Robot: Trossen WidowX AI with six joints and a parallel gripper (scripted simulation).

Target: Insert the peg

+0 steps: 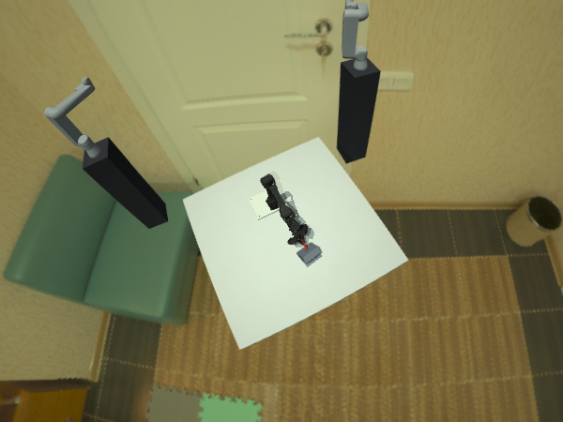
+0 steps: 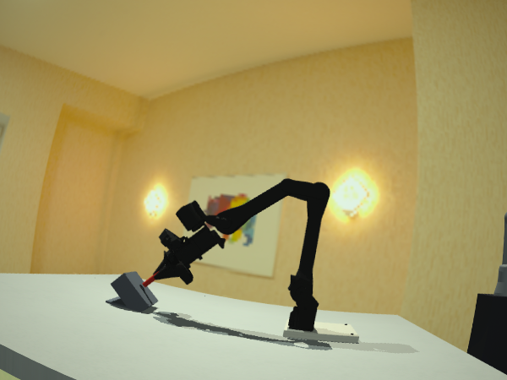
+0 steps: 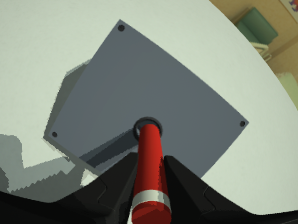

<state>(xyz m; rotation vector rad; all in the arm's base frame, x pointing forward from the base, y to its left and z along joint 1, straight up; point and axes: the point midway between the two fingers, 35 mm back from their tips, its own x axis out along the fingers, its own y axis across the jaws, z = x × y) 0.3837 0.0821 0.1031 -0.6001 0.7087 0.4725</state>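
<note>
The grey sloped panel lies 6 cm below my gripper tip, 5 cm ahead of it and 1 cm to the left of it. Round my gripper tip: red peg 1 cm behind, 1 cm above.
</note>
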